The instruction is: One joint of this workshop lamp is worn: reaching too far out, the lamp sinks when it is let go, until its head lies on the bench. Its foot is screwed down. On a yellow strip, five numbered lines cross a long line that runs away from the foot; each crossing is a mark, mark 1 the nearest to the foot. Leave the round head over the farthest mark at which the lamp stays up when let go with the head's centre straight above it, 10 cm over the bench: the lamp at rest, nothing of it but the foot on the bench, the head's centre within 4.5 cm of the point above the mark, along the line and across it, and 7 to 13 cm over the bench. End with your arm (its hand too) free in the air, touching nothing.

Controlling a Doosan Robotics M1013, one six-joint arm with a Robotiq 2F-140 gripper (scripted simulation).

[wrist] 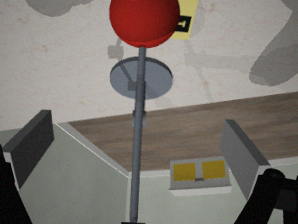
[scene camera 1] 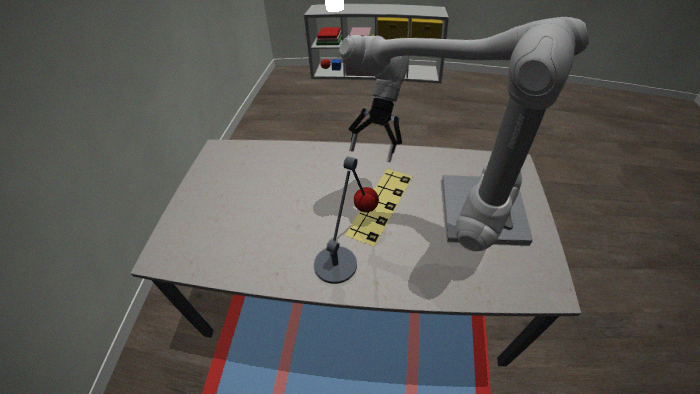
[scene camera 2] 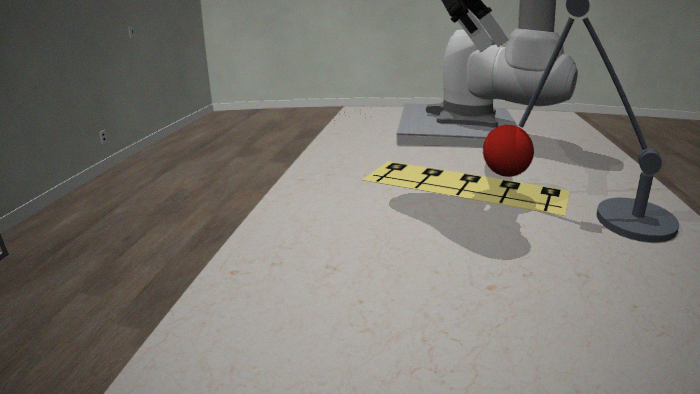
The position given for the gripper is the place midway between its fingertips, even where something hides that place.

Observation:
In view: the gripper (scene camera 1: 369, 156), a round red head (scene camera 2: 508, 150), a yellow strip (scene camera 2: 533, 197) and a round grey foot (scene camera 2: 648, 222).
The gripper shows as well in the wrist view (wrist: 137, 130). The yellow strip is seen too in scene camera 1 (scene camera 1: 367, 227). The round grey foot is seen too in the wrist view (wrist: 158, 77) and in scene camera 1 (scene camera 1: 343, 266).

